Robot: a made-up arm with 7 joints. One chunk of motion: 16 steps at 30 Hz.
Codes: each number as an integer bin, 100 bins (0 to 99) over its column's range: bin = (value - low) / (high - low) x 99, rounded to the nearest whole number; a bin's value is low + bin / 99 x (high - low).
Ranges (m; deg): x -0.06..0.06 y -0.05..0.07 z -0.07..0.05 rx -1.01..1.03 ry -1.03..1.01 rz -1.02..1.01
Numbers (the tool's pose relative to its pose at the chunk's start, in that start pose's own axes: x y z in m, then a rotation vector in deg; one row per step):
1: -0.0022 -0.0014 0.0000 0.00 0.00 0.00
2: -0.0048 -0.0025 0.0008 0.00 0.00 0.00
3: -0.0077 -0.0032 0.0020 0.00 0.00 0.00
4: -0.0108 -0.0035 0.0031 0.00 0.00 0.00
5: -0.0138 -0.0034 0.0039 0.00 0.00 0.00
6: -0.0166 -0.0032 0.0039 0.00 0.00 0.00
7: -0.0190 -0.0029 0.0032 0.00 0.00 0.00
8: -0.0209 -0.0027 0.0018 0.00 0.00 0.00
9: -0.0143 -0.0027 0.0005 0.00 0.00 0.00
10: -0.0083 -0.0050 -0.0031 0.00 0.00 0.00
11: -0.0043 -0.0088 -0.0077 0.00 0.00 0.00
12: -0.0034 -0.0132 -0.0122 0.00 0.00 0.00
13: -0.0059 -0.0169 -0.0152 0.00 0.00 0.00
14: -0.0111 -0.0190 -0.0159 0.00 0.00 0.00
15: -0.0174 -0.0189 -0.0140 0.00 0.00 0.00
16: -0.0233 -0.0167 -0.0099 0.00 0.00 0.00
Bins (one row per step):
1: 48 40 58 49 50 50
2: 46 39 58 49 50 50
3: 43 39 59 49 50 50
4: 41 38 60 49 50 50
5: 38 38 61 49 50 50
6: 36 39 61 49 50 50
7: 34 39 60 49 50 50
8: 32 39 59 49 50 50
9: 38 39 58 49 50 50
10: 43 37 55 49 50 50
11: 46 34 51 49 50 50
12: 47 30 48 49 50 50
13: 45 27 45 49 50 50
14: 40 26 45 49 50 50
15: 35 26 46 49 50 50
16: 30 27 50 49 50 50

